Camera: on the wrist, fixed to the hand. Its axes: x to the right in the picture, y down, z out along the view.
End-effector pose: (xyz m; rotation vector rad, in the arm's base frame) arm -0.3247 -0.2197 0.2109 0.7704 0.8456 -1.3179
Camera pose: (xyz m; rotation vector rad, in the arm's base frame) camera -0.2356 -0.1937 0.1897 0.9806 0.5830 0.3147
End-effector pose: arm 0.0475 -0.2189 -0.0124 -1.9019 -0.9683 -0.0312
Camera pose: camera 0.1216 -0.2518 -0.0624 -2.4372 0.8690 0.2234
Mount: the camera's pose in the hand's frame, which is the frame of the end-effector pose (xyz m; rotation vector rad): 0.0105 0.0912 -0.0253 -0.4390 0.4136 1.4536
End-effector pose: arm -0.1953 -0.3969 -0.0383 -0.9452 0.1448 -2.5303
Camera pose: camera -0.1859 -0.4849 -0.0735 -0.1790 1.0822 -1.2522
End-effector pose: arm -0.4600 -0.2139 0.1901 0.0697 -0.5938 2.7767
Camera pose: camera -0.4970 -0.2800 0.1324 0.7982 0.7914 -1.8134
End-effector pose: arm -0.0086 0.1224 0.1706 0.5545 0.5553 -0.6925
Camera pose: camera 0.0560 0.1924 0.1716 0.5320 0.5102 0.9221
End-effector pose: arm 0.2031 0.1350 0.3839 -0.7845 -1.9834 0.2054
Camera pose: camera 0.2609 0.2081 0.3643 -2.2279 -0.7463 0.3907
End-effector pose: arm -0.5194 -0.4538 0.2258 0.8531 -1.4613 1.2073
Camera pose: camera -0.6007 -0.4059 0.2129 -0.9435 -1.8430 1.7520
